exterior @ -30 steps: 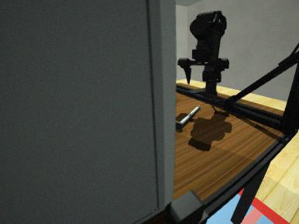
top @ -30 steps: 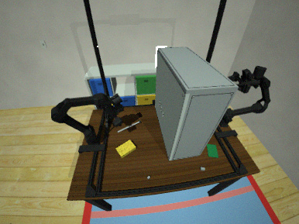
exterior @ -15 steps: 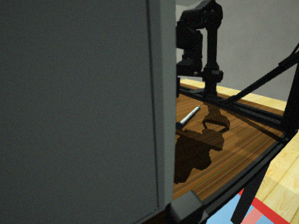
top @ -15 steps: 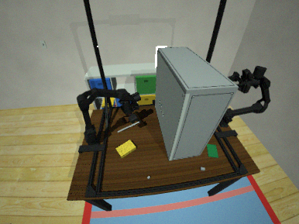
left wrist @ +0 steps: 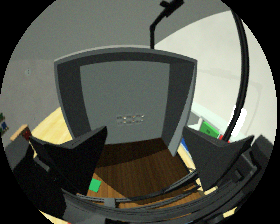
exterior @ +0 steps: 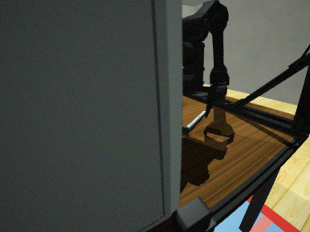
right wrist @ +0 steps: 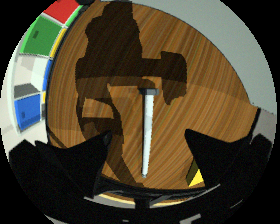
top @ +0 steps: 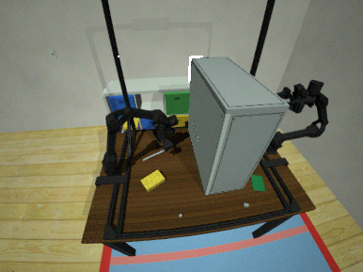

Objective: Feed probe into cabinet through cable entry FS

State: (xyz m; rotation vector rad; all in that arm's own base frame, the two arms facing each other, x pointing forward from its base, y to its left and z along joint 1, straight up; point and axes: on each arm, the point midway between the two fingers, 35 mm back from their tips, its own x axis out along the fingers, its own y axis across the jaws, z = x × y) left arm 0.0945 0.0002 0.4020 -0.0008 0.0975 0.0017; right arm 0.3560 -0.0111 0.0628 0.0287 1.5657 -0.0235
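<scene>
My right gripper is now 7 cm above the probe, 5 cm to the left of it and 2 cm short of it.
</scene>
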